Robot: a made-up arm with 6 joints. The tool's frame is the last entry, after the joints. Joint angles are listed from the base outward.
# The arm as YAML. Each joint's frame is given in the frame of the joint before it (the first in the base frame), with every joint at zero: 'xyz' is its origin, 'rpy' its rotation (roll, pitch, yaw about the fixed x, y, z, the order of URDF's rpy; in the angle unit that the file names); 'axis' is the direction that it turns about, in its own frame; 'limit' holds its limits. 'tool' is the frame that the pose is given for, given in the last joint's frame.
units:
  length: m
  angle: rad
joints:
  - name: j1
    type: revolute
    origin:
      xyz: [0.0, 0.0, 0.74]
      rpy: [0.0, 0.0, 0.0]
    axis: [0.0, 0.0, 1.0]
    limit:
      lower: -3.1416
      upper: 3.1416
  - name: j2
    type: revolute
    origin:
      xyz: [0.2, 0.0, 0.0]
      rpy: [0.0, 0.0, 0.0]
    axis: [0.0, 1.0, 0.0]
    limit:
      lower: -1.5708
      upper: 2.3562
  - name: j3
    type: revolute
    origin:
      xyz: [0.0, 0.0, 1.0]
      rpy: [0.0, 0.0, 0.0]
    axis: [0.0, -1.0, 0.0]
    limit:
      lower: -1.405
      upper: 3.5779
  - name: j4
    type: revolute
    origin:
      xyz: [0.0, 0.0, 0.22]
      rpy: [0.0, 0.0, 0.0]
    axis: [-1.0, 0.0, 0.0]
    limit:
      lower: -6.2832
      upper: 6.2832
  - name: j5
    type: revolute
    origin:
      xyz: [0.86, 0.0, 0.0]
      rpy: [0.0, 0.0, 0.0]
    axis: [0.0, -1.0, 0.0]
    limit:
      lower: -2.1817
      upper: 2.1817
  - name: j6
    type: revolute
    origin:
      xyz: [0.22, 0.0, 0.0]
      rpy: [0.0, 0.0, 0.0]
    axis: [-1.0, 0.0, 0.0]
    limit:
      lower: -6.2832
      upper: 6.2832
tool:
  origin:
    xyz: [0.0, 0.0, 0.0]
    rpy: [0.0, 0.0, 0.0]
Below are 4 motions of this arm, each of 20 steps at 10 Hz.
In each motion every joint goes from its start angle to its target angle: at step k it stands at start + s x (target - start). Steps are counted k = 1, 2, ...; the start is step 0. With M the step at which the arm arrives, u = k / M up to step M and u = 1 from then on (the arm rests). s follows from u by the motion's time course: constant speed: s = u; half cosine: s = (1 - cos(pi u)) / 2; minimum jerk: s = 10 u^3 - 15 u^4 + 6 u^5.
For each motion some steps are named. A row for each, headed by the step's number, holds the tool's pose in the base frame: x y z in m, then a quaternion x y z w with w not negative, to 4 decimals.
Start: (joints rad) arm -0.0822 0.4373 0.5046 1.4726 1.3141 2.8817
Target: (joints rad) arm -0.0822 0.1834 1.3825 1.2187 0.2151 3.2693
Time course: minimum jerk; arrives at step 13
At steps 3, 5, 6, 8, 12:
3: 1.4992 0.0824 2.0477 0.6526 0.3606 0.4153 0.5213
5: 1.3723 0.0692 2.2855 0.6398 0.1987 0.4513 0.5895
6: 1.2555 0.0579 2.4302 0.6277 0.0892 0.4691 0.6148
8: 0.9455 0.0303 2.6705 0.6002 -0.1288 0.4899 0.6190
12: 0.5602 -0.0010 2.8095 0.5772 -0.3253 0.4917 0.5650

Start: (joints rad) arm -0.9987 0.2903 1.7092 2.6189 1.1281 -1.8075
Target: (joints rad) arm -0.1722 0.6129 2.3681 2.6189 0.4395 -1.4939
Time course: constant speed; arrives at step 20
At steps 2, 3, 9, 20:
2: 0.4278 -0.4000 2.6557 -0.6137 -0.0335 -0.2832 0.7362
3: 0.4402 -0.3804 2.6582 -0.6219 -0.0627 -0.2817 0.7280
9: 0.4856 -0.2527 2.6571 -0.6387 -0.2389 -0.2825 0.6747
20: 0.4459 -0.0301 2.5737 -0.5281 -0.5266 -0.3282 0.5797

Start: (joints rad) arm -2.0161 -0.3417 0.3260 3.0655 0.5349 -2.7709
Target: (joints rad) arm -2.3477 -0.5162 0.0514 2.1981 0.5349 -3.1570
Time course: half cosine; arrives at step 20
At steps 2, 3, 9, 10, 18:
2: -0.2616 -0.5617 2.4137 -0.1324 0.0818 -0.8294 0.5366
3: -0.2633 -0.5577 2.4099 -0.1231 0.0686 -0.8297 0.5402
9: -0.2791 -0.5081 2.3655 -0.0113 -0.0982 -0.8165 0.5689
10: -0.2815 -0.4972 2.3566 0.0114 -0.1348 -0.8094 0.5715
18: -0.2913 -0.4297 2.3063 0.1350 -0.3570 -0.7322 0.5641

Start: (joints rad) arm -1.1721 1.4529 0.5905 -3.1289 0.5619 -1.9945
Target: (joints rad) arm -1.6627 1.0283 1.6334 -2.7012 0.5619 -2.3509
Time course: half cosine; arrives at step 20
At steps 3, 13, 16, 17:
3: 0.7246 -1.8690 0.2160 -0.0614 0.6780 -0.0916 0.7267
13: 0.0515 -2.1124 1.4728 -0.2710 0.5152 -0.5474 0.6012
16: -0.1339 -1.9575 1.7904 -0.3209 0.4551 -0.6468 0.5211
17: -0.1722 -1.9096 1.8584 -0.3320 0.4403 -0.6675 0.5003

